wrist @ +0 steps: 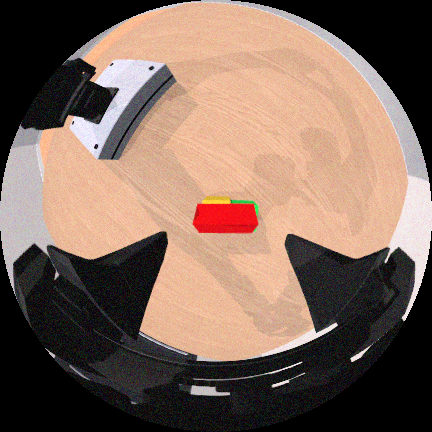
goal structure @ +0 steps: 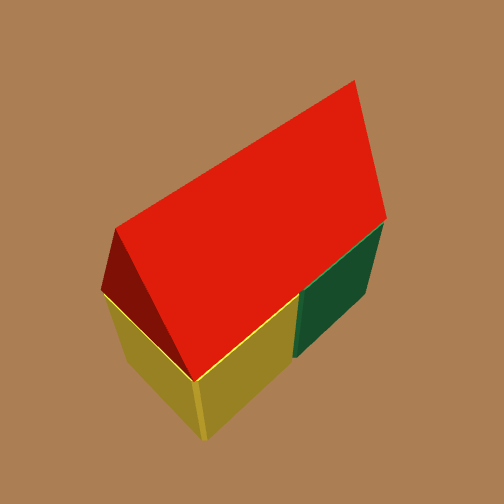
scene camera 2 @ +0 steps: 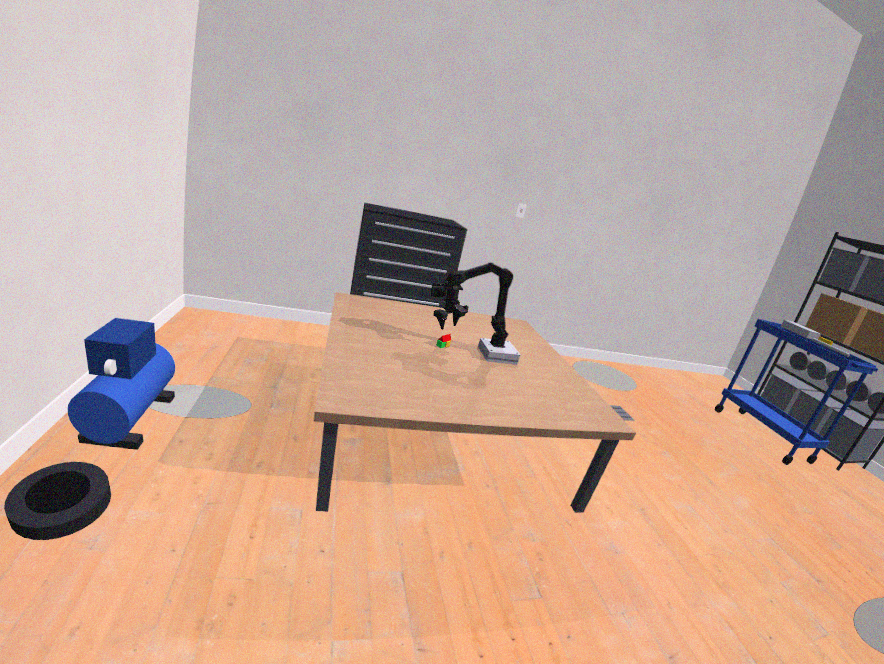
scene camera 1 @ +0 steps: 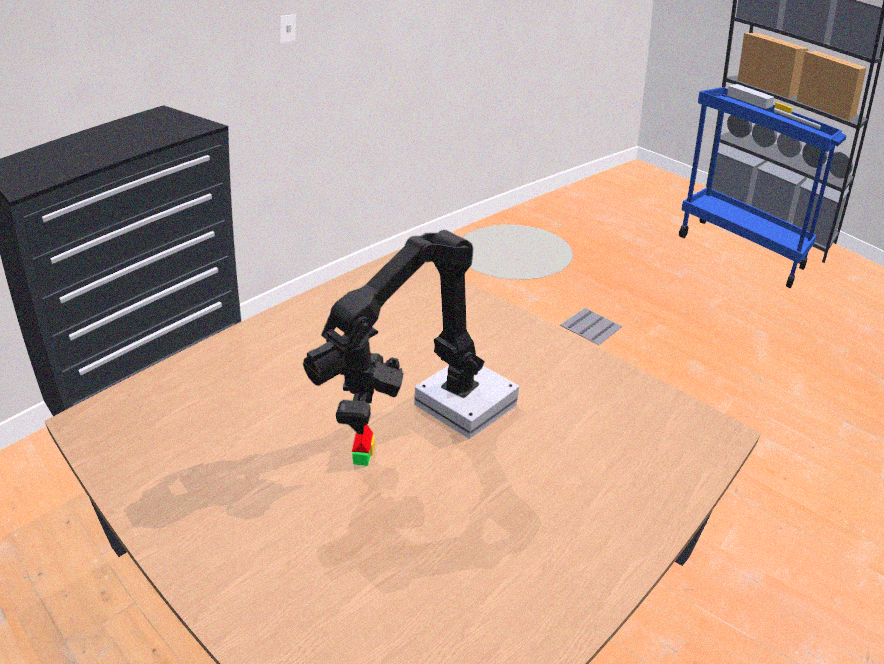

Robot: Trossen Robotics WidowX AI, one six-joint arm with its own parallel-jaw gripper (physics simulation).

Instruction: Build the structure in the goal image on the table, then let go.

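Seen in the pictures: gripper, fingertip midpoint: [wrist: 228,239] [scene camera 2: 448,327]; arm's base, link origin: [wrist: 99,104] [scene camera 2: 497,344] [scene camera 1: 460,385].
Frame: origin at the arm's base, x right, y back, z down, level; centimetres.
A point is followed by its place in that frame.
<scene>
A red roof-shaped block [scene camera 1: 363,441] @(x 4.7, y -28.5, z -0.2 cm) [scene camera 2: 446,337] @(x 5.6, y -26.5, z 0.5 cm) [wrist: 225,215] @(x 5.7, y -26.3, z 0.4 cm) lies ridge up on top of a green block [scene camera 1: 361,459] @(x 4.2, y -30.0, z 3.7 cm) [scene camera 2: 441,344] @(x 3.4, y -29.2, z 3.6 cm) [wrist: 244,202] @(x 3.8, y -28.0, z 3.9 cm) and a yellow block [scene camera 1: 373,446] @(x 5.0, y -24.9, z 4.0 cm) [scene camera 2: 448,343] @(x 5.2, y -24.8, z 3.6 cm) [wrist: 216,200] @(x 5.2, y -24.8, z 2.3 cm). The green and yellow blocks are side by side on the table [scene camera 1: 607,500] @(x -43.5, y -7.8, z 5.6 cm) [scene camera 2: 400,407] @(x -50.1, y -62.2, z 5.5 cm) [wrist: 240,100] @(x -9.1, y -20.1, z 5.6 cm), mostly hidden under the red one in the wrist view. My gripper [scene camera 1: 363,414] @(x 5.7, y -26.7, z -4.9 cm) [scene camera 2: 448,326] @(x 5.7, y -26.7, z -4.9 cm) [wrist: 228,239] @(x 5.7, y -26.7, z -4.9 cm) is open and empty above the stack. In the wrist view its fingers stand wide apart, clear of the red block's two ends.
The arm's pale base plate [scene camera 1: 493,387] @(x -6.4, y 4.0, z -0.1 cm) [scene camera 2: 503,351] @(x -8.0, y -0.4, z -0.1 cm) [wrist: 127,82] @(x -4.3, y -4.3, z 0.1 cm) is on the table near the stack. A dark drawer cabinet [scene camera 1: 135,243] [scene camera 2: 410,250] stands beyond the table. A blue cart [scene camera 1: 746,225] [scene camera 2: 775,421] stands on the floor, away from the table.
</scene>
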